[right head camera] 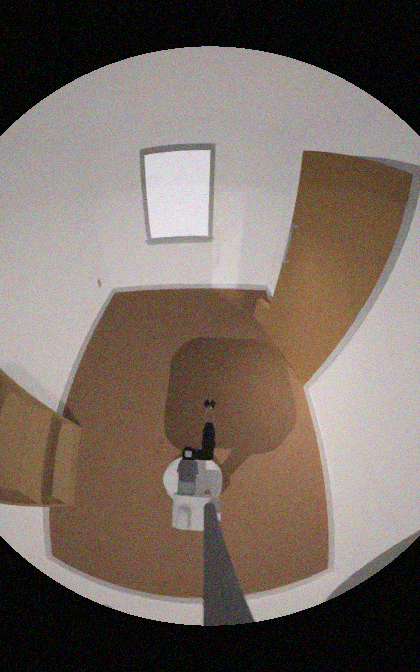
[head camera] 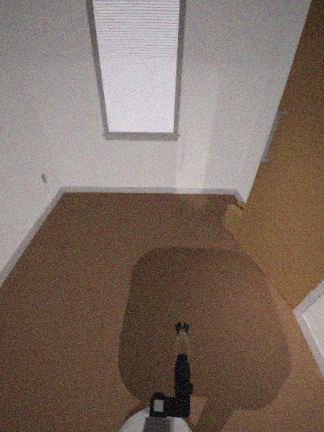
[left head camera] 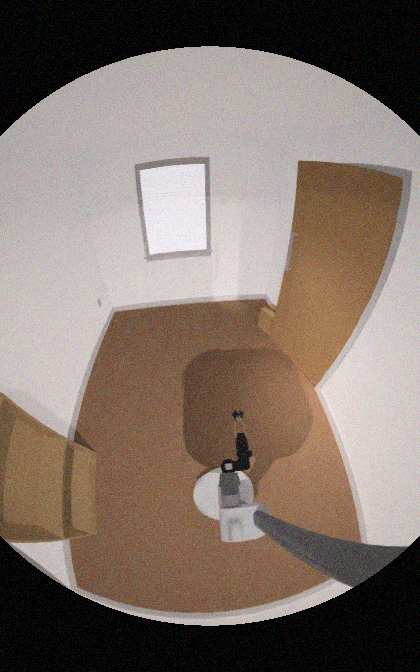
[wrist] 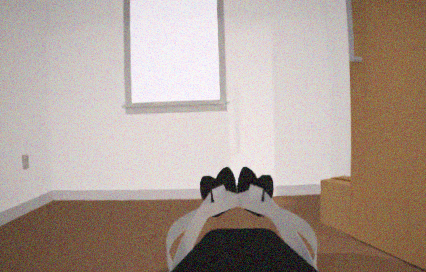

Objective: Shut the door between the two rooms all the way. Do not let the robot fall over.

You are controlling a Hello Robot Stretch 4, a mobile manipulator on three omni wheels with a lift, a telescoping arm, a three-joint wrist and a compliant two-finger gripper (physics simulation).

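Frame: origin at the robot's base, x ahead, y left, z up, level; metres.
Seen in the pictures: gripper, fingertip midpoint: (right head camera: 209, 399) (head camera: 182, 321) (left head camera: 236, 410) (wrist: 236, 182).
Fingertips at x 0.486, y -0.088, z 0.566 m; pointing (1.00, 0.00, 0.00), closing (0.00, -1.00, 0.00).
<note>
Offsets run from my fingertips to a thing's middle. "spot": to the spot under its first point.
The brown door (head camera: 290, 200) (left head camera: 345, 240) (right head camera: 350, 235) (wrist: 390, 140) stands at the right. Its leaf leans into this room at an angle to the grey door frame {spot: 0.336 m ahead, 0.967 m right, 1.109 m up} (left head camera: 400, 220) (right head camera: 406, 220), so it looks ajar. Its grey bar handle {spot: 1.064 m ahead, 0.615 m right, 0.524 m up} (head camera: 271, 140) (left head camera: 290, 254) (right head camera: 288, 245) (wrist: 350, 30) is at the far, free edge. The gap behind the door is hidden. My gripper (head camera: 182, 327) (left head camera: 237, 414) (right head camera: 209, 403) (wrist: 236, 182) is shut and empty, with its tips together. It is over the floor, left of the door and apart from it.
A small wooden block {1.321 m ahead, 0.722 m right, 0.455 m down} (head camera: 232, 216) (left head camera: 266, 317) (right head camera: 261, 307) (wrist: 334, 202) is at the foot of the door's free edge. A wooden cabinet {spot: 0.611 m back, 1.410 m left, 0.139 m down} (left head camera: 37, 475) (right head camera: 25, 445) stands at the left. The near right wall (left head camera: 380, 400) (right head camera: 370, 425) meets the door frame. A window is in the far wall.
</note>
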